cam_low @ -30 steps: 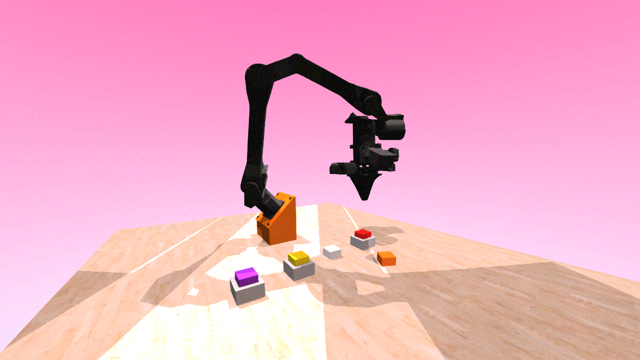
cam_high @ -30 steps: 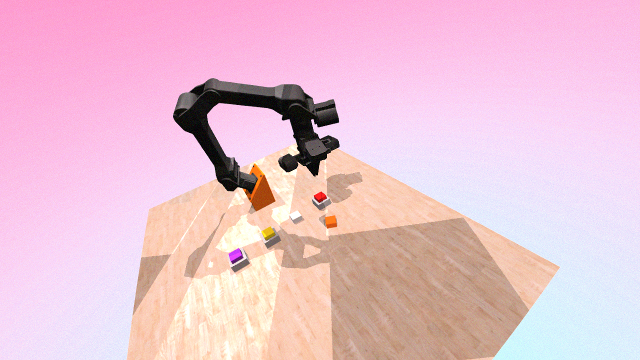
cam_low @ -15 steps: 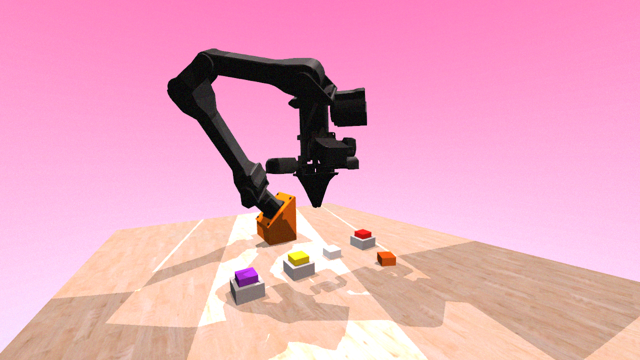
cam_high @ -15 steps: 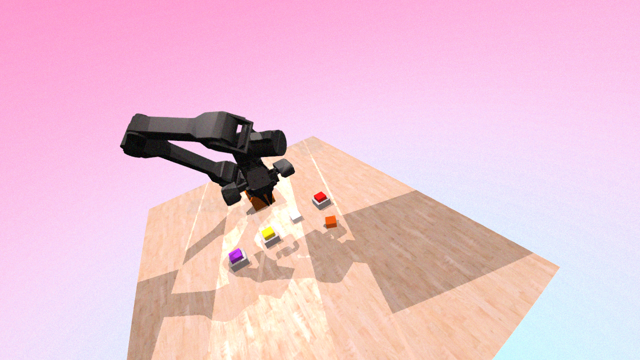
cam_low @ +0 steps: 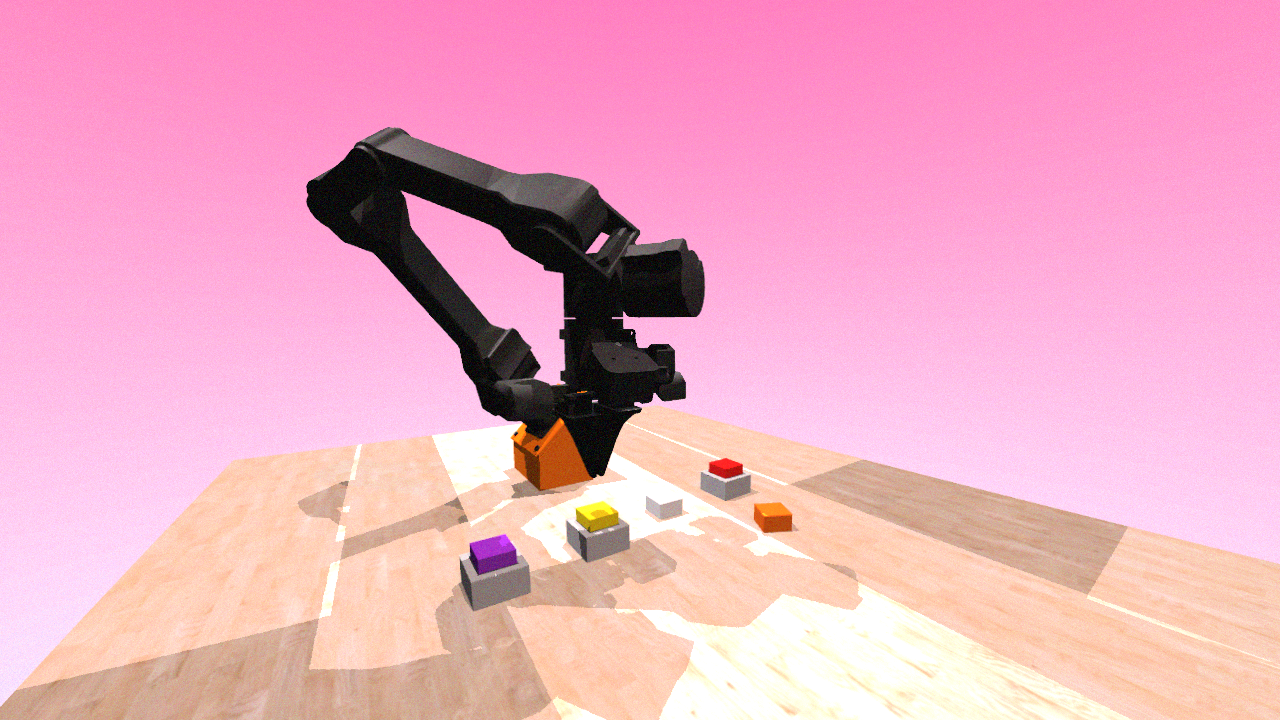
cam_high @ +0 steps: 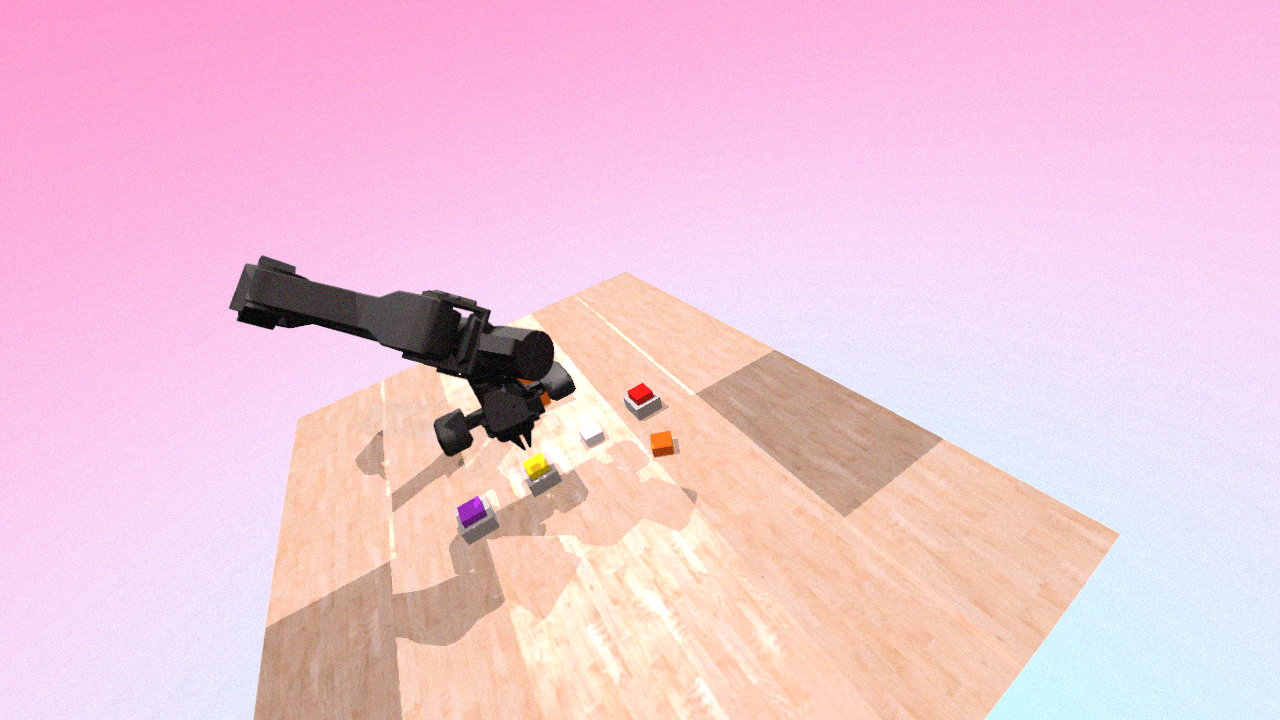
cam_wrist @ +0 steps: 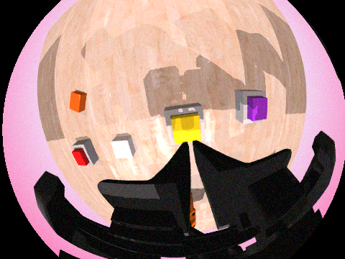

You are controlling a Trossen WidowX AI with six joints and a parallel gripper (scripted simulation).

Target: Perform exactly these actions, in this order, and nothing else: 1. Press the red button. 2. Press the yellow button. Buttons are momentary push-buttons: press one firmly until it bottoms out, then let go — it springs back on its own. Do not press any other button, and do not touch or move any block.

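Right now my gripper tip is 4 cm above the yellow button. The rest, counted from my gripper tip: orange block (8 cm ahead, 18 cm to the left, 6 cm below); white block (2 cm behind, 10 cm to the left, 6 cm below); purple button (1 cm ahead, 11 cm to the right, 4 cm below).
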